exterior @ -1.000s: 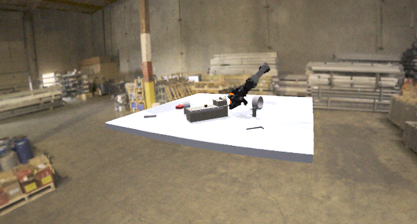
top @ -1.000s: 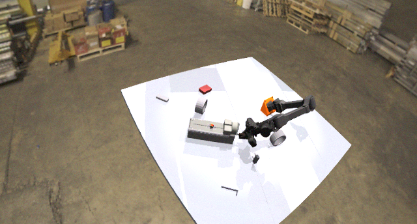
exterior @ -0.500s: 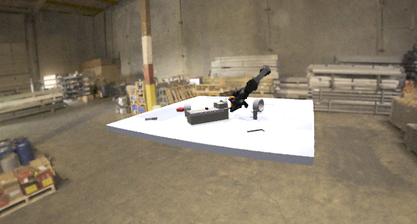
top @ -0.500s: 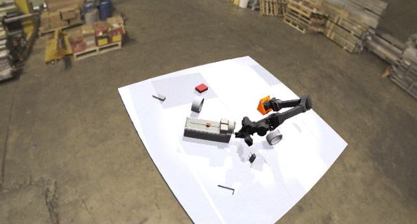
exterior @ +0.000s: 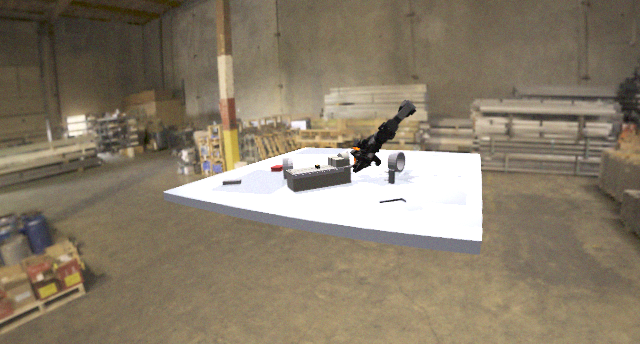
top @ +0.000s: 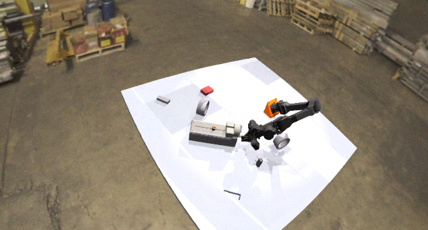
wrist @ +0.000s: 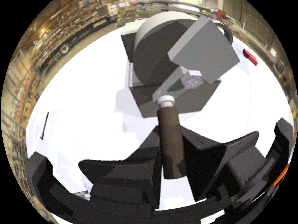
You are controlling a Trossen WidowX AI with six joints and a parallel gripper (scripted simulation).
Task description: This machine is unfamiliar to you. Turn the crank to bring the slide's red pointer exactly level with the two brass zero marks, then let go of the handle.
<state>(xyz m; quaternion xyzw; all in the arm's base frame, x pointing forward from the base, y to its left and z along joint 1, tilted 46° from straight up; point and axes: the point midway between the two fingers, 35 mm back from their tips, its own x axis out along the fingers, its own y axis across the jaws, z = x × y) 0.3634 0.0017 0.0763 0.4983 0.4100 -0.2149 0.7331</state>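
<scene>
My gripper tip is now 1 cm past the dark crank handle, 1 cm to the right of it and 3 cm below it. The rest, counted from my gripper tip: hex key: 26 cm ahead, 22 cm to the left, 3 cm below; then red pointer: 10 cm ahead, 13 cm to the right, 4 cm above; then small clip: 3 cm ahead, 16 cm to the left, 1 cm below.
</scene>
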